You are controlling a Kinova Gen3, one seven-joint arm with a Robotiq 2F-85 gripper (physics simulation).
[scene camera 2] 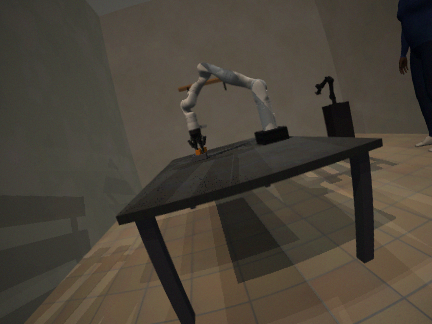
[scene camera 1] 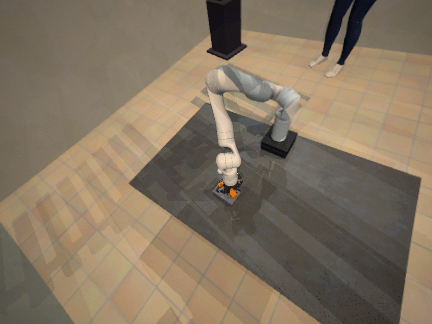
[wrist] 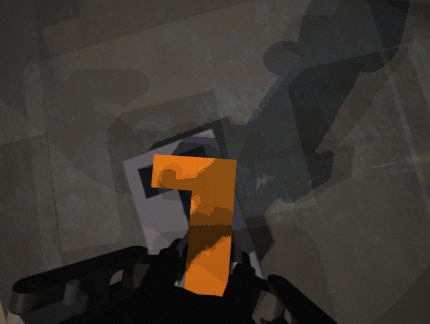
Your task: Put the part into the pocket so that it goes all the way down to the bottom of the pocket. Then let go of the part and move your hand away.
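Frame: origin at the arm's base, x down, y left, z ahead, level; metres.
Seen in the pictures: gripper, between the fingertips: (scene camera 2: 200,153) (scene camera 1: 231,192) (wrist: 211,250); arm's base, origin of its link: (scene camera 2: 270,129) (scene camera 1: 278,135).
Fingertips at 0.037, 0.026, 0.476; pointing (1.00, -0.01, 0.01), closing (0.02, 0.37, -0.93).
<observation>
Pixels of each thing's top centre, then the offset from my fingertips to it, as dx, dy, dz. "spot": a spot on its surface instead. Level surfaces: height alone.
- part, centre of its top: (wrist: 187,234) (scene camera 1: 227,188) -0.028, -0.023, +0.009
- grey block, centre of its top: (wrist: 189,218) (scene camera 1: 226,191) (scene camera 2: 199,153) +0.005, -0.028, +0.015
- pocket, a spot on its surface: (wrist: 145,185) spot: +0.011, -0.065, +0.052
- dark table top, height of its surface: dx +0.042
The part (scene camera 1: 233,193) (scene camera 2: 201,151) (wrist: 212,215) is an orange L-shaped block. My gripper (scene camera 1: 228,189) (scene camera 2: 197,145) (wrist: 211,250) is shut on its long arm, and the short arm points left in the wrist view. The part is low over the grey block (scene camera 1: 225,198) (wrist: 162,222) that has the pocket (wrist: 145,185). Dark pocket edges show left of and beyond the short arm. The part is turned relative to the pocket: their long sides lean different ways. The part covers much of the pocket. Whether it touches the block's top cannot be told.
The grey block lies on the dark table top (scene camera 1: 320,225) (scene camera 2: 300,155). The arm's black base (scene camera 1: 279,143) (scene camera 2: 271,135) stands farther back on the table. A black pedestal (scene camera 1: 225,30) (scene camera 2: 338,120) and a person stand on the floor beyond the table.
</observation>
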